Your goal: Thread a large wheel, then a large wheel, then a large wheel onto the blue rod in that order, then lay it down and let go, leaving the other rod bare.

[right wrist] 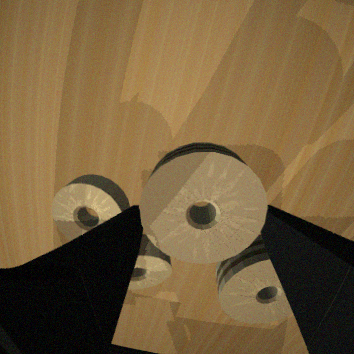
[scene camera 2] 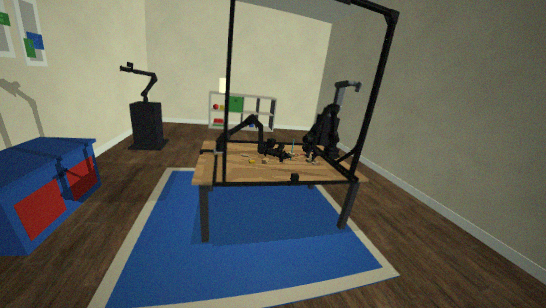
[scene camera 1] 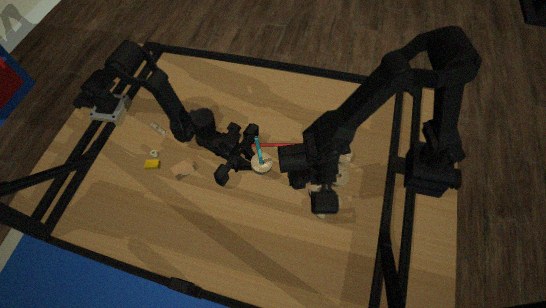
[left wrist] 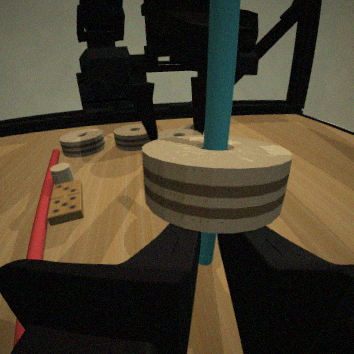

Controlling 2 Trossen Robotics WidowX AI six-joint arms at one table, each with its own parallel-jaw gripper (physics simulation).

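Places are measured from the left arm's base along level axes (x ahead, y left, z up), in centimetres.
Pixels of known places: left gripper, between the fingertips: (scene camera 2: 291, 156) (scene camera 1: 264, 168) (left wrist: 207, 206); right gripper, between the fingertips: (right wrist: 201, 213) (scene camera 2: 309, 160) (scene camera 1: 320, 190); left arm's base, origin of its link: (scene camera 2: 220, 150) (scene camera 1: 108, 105); right arm's base, origin of its link: (scene camera 2: 332, 147) (scene camera 1: 434, 160).
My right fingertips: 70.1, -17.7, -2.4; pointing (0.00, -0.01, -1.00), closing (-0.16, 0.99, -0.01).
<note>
Ahead of a thing's pixels: the offset from my right fingertips to its top centre, as dx, dy, dz.
My left gripper (scene camera 1: 248, 164) (left wrist: 209, 247) is shut on the blue rod {-16.1, +3.1, +17.0} (scene camera 1: 258, 147) (scene camera 2: 293, 146) (left wrist: 221, 75), near its lower end, and holds it upright. One striped large wheel {-16.1, +3.2, +5.8} (scene camera 1: 262, 165) (left wrist: 217, 190) is threaded on it, just above the fingers. My right gripper (left wrist: 177, 139) (right wrist: 201, 213) points down with its fingers against both sides of another large wheel {-0.4, -0.1, +0.8} (right wrist: 235, 190). In scene camera 1 its fingertips are hidden by the arm. A striped large wheel (left wrist: 82, 142) (right wrist: 250, 300) lies nearby, with another {+4.2, +4.7, +0.7} (left wrist: 131, 139) beside it in the left wrist view. The bare red rod {-9.1, +13.3, -0.4} (scene camera 1: 275, 145) (left wrist: 44, 215) lies on the table.
Two smaller wheels {+1.3, -5.6, +0.0} (right wrist: 82, 197) {+3.8, -2.9, +1.3} (right wrist: 156, 275) lie beside the held wheel. A domino {-8.0, +11.7, -0.5} (left wrist: 66, 202) and a pale cylinder {-4.2, +12.6, +0.4} (left wrist: 62, 173) lie by the red rod. A yellow block {-48.5, +0.7, +0.2} (scene camera 1: 152, 164), a tan block {-38.4, +0.4, +1.7} (scene camera 1: 184, 169), a small ring {-49.2, +4.2, +0.4} (scene camera 1: 154, 153) and a pale piece {-51.1, +12.8, +0.6} (scene camera 1: 158, 129) lie at the left.
</note>
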